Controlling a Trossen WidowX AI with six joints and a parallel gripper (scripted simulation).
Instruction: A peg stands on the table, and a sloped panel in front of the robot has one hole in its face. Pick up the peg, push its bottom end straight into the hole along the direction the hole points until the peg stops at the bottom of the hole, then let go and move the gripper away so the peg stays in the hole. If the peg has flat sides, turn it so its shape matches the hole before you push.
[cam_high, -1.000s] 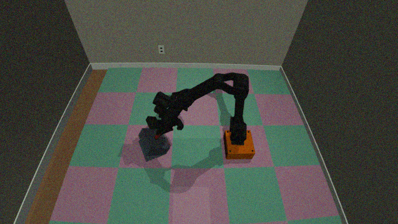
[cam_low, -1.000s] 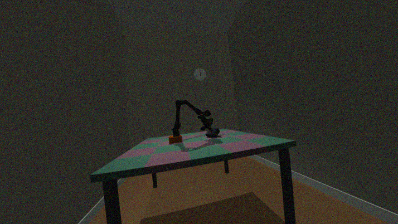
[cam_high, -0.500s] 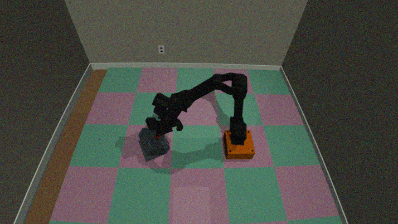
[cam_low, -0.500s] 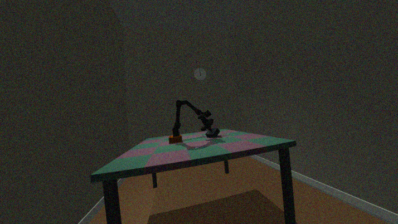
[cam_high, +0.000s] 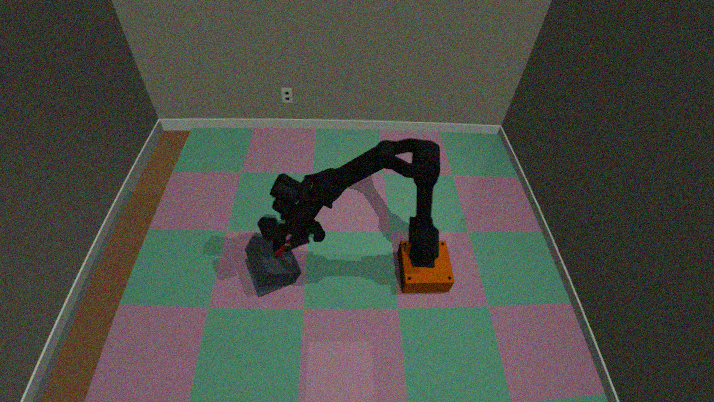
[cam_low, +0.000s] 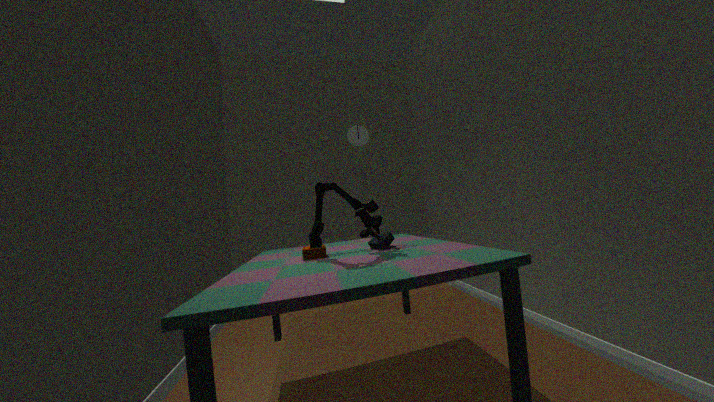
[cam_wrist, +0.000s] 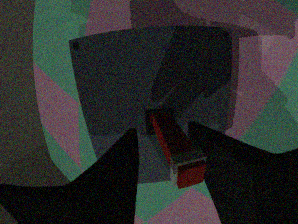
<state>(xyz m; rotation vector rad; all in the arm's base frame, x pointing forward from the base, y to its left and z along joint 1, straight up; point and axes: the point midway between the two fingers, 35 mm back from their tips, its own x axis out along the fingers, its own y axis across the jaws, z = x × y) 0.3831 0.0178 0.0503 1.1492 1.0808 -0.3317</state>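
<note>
The peg lies 1 cm to the right of my gripper tip, 1 cm behind it and 1 cm above it. The rest, counted from my gripper tip: sloped panel 4 cm below, 2 cm ahead, 1 cm to the left.
</note>
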